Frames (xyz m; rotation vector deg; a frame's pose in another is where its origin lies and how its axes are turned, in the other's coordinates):
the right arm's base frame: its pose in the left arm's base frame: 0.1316 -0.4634 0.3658 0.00 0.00 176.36
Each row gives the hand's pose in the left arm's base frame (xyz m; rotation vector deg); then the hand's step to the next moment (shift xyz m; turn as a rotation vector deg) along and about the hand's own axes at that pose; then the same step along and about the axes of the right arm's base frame.
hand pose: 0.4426 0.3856 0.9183 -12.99 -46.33 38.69
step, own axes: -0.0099 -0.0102 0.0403 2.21 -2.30 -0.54
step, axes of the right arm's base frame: 0.0285 0.0185 0.0260 -2.59 0.17 1.94
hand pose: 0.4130 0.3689 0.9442 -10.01 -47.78 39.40
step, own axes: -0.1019 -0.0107 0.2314 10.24 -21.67 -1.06
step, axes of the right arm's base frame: 0.2053 0.1123 0.0963 -16.89 9.17 14.35
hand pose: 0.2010 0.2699 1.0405 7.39 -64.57 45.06
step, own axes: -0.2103 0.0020 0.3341 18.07 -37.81 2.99
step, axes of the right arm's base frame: 0.2789 0.2781 -0.0271 -25.99 18.39 27.41
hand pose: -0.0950 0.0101 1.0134 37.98 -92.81 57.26
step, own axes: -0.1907 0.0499 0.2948 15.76 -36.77 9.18
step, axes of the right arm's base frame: 0.1180 0.2522 -0.2196 -23.04 23.60 24.43
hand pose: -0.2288 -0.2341 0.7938 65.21 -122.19 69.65
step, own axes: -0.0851 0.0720 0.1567 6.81 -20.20 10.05
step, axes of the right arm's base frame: 0.0016 0.0762 -0.1765 -14.07 16.33 9.53
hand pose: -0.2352 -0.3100 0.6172 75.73 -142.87 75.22
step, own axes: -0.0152 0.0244 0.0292 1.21 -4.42 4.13
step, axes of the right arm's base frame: -0.0028 0.0028 -0.0408 -3.97 4.66 0.73
